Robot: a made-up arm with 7 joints. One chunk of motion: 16 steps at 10 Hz.
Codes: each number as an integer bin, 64 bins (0 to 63) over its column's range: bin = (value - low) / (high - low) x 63, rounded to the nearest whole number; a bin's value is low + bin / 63 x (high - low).
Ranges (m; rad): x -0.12..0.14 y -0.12..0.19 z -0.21..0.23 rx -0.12..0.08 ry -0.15..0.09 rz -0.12..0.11
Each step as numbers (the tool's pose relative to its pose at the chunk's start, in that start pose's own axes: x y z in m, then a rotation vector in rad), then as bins.
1 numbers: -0.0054 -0.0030 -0.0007 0.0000 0.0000 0.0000
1 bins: 28 24 30 38 39 33
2 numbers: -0.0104 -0.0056 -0.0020 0.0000 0.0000 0.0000
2 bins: 27 23 30 38 39 33
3 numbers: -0.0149 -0.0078 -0.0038 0.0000 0.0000 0.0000
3 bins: 25 23 30 38 39 33
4 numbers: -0.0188 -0.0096 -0.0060 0.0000 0.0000 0.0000
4 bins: 25 22 29 38 39 33
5 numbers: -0.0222 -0.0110 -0.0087 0.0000 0.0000 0.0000
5 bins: 24 22 29 38 39 33
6 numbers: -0.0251 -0.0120 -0.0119 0.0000 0.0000 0.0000
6 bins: 23 22 28 38 39 33
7 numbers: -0.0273 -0.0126 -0.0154 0.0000 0.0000 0.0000
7 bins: 22 22 28 38 39 33
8 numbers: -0.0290 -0.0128 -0.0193 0.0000 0.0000 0.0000
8 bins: 22 22 27 38 39 33
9 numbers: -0.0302 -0.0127 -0.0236 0.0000 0.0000 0.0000
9 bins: 22 22 27 38 39 33
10 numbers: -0.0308 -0.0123 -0.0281 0.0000 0.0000 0.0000
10 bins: 22 22 26 38 39 33
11 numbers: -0.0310 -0.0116 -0.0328 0.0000 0.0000 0.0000
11 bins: 22 22 25 38 39 33
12 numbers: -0.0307 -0.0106 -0.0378 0.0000 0.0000 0.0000
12 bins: 22 22 25 38 39 33
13 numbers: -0.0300 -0.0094 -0.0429 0.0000 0.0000 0.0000
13 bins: 22 22 24 38 39 33
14 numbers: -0.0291 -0.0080 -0.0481 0.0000 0.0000 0.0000
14 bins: 22 23 23 38 39 33
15 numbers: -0.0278 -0.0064 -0.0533 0.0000 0.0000 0.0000
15 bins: 22 23 22 38 39 33
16 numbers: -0.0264 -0.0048 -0.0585 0.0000 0.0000 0.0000
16 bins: 23 23 22 38 39 33
